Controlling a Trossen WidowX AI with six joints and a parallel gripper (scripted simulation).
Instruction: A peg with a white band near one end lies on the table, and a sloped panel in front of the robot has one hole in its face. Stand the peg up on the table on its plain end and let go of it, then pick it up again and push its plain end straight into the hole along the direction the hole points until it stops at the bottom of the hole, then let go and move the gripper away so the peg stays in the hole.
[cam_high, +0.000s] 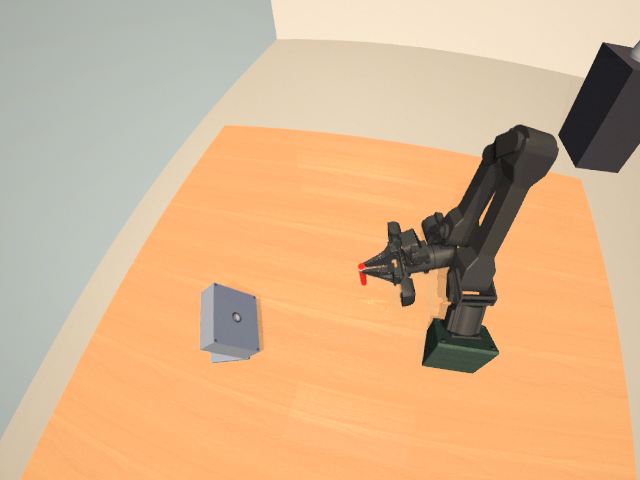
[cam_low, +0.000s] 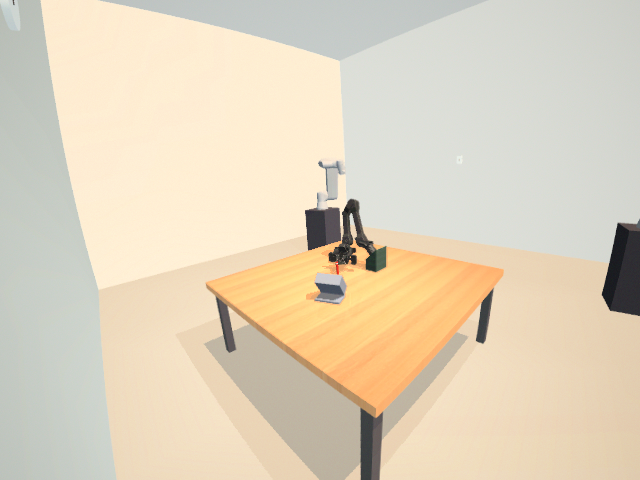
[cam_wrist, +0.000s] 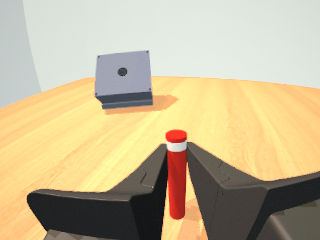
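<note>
Right now the red peg is 1 cm below my gripper tip. From my gripper tip the other things lie so: grey sloped panel (26 cm ahead, 15 cm to the left).
</note>
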